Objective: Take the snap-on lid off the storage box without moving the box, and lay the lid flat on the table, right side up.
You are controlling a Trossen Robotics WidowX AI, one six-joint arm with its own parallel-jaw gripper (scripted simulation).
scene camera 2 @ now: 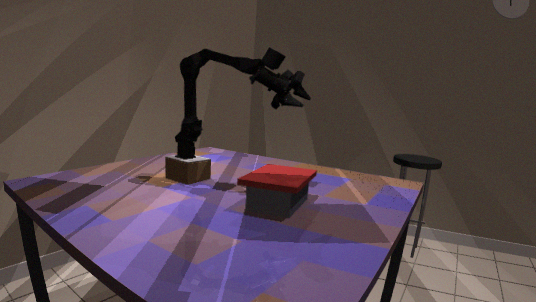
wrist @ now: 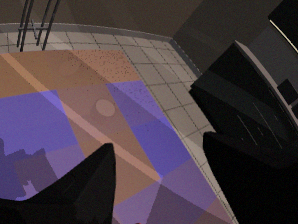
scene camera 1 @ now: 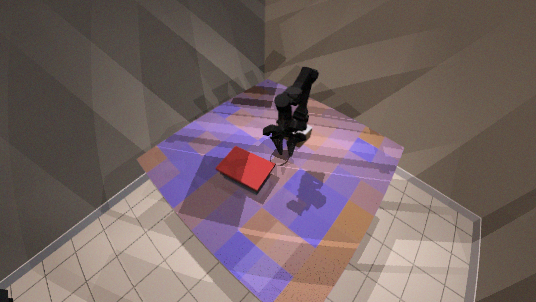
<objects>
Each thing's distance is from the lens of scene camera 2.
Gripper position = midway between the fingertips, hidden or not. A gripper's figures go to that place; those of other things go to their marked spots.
gripper (scene camera 2: 306,102): 124 cm
red lid (scene camera 2: 279,178): 101 cm
dark grey storage box (scene camera 2: 281,204): 98 cm
</objects>
